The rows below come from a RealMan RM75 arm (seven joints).
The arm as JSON. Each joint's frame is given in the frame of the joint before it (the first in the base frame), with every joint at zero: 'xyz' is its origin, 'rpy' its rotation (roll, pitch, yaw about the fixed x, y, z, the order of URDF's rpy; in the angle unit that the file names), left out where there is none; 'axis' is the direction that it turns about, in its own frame. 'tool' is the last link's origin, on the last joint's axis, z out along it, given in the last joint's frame.
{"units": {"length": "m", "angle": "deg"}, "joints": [
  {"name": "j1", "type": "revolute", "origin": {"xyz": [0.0, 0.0, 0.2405], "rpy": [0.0, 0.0, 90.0]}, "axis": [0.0, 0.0, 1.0]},
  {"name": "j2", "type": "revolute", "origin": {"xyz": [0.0, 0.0, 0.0], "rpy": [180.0, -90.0, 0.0]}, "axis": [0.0, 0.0, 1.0]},
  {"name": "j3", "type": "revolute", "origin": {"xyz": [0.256, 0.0, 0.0], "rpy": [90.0, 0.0, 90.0]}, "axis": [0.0, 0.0, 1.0]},
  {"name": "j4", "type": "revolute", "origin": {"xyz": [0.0, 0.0, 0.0], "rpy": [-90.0, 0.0, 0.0]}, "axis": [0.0, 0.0, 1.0]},
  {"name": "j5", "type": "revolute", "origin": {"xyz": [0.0, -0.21, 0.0], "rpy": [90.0, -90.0, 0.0]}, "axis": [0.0, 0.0, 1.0]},
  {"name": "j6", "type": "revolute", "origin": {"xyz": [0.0, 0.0, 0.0], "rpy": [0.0, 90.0, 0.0]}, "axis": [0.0, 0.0, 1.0]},
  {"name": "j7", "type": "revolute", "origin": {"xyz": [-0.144, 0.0, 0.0], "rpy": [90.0, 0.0, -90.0]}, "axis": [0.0, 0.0, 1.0]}
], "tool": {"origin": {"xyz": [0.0, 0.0, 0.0]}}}
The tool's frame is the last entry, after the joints.
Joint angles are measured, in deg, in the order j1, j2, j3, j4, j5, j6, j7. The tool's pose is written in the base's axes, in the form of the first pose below.
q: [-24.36, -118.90, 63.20, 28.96, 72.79, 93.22, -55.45]
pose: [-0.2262 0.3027 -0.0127], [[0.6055 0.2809 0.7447], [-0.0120 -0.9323 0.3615], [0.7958 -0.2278 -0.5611]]
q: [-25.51, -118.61, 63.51, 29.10, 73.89, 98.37, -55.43]
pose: [-0.2149 0.2956 -0.0100], [[0.5832 0.1919 0.7894], [-0.0355 -0.9648 0.2608], [0.8116 -0.1801 -0.5558]]
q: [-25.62, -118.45, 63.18, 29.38, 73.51, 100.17, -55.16]
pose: [-0.2121 0.2940 -0.0055], [[0.5666 0.1678 0.8067], [-0.0557 -0.9690 0.2406], [0.8221 -0.1813 -0.5397]]
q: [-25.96, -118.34, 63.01, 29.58, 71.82, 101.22, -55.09]
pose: [-0.2077 0.2959 0.0001], [[0.5404 0.1580 0.8264], [-0.0787 -0.9684 0.2366], [0.8377 -0.1929 -0.5109]]
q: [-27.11, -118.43, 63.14, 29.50, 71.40, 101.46, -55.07]
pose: [-0.2009 0.2995 0.0001], [[0.5314 0.1383 0.8357], [-0.0903 -0.9717 0.2182], [0.8423 -0.1915 -0.5039]]
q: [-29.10, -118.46, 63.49, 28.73, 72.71, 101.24, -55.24]
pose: [-0.1932 0.3037 -0.0052], [[0.5448 0.1080 0.8316], [-0.0827 -0.9799 0.1814], [0.8344 -0.1676 -0.5250]]
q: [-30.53, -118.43, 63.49, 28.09, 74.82, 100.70, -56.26]
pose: [-0.1898 0.3063 -0.0108], [[0.5690 0.0957 0.8168], [-0.0561 -0.9864 0.1547], [0.8204 -0.1339 -0.5558]]
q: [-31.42, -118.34, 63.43, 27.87, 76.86, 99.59, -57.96]
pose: [-0.1892 0.3091 -0.0153], [[0.5973 0.1026 0.7954], [-0.0211 -0.9894 0.1435], [0.8017 -0.1025 -0.5889]]
